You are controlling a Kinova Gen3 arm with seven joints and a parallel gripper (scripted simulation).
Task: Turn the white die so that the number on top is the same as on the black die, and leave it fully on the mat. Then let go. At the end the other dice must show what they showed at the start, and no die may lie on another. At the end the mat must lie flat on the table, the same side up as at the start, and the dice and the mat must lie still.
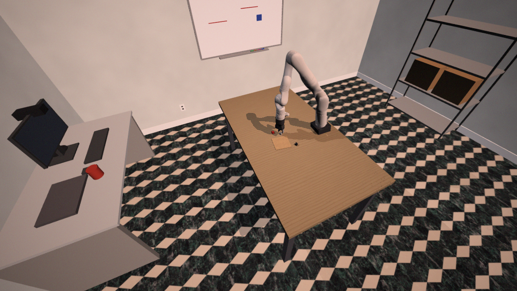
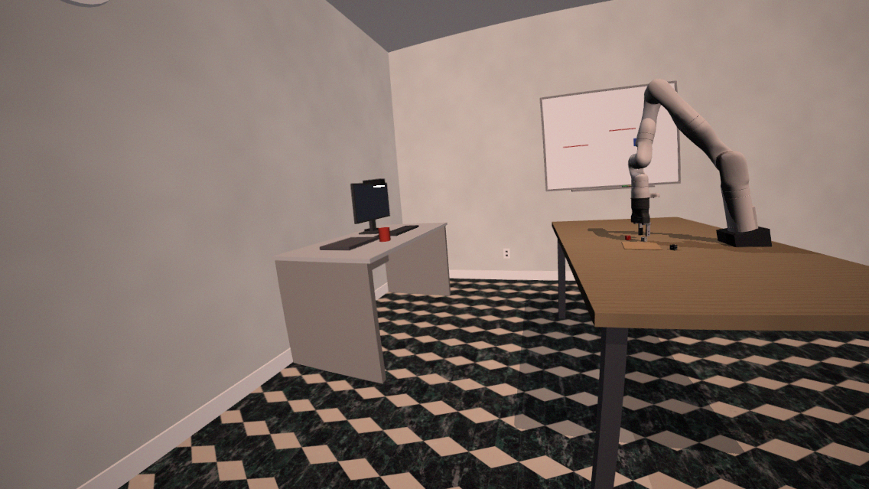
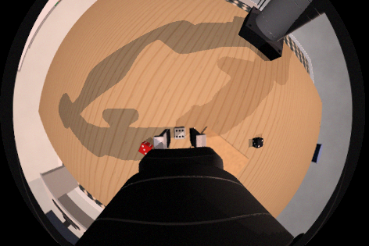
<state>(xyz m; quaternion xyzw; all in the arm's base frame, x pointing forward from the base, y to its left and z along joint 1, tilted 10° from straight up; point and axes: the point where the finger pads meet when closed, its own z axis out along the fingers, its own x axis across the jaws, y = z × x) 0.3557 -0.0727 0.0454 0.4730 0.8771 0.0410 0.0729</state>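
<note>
My hand is 40 mm above the white die. The rest, counted from my hand: black die (170 mm to the left, 60 mm behind, 40 mm below); red die (60 mm ahead, 40 mm to the right, 40 mm below); tan mat (100 mm to the left, 40 mm below, 40 mm ahead).
</note>
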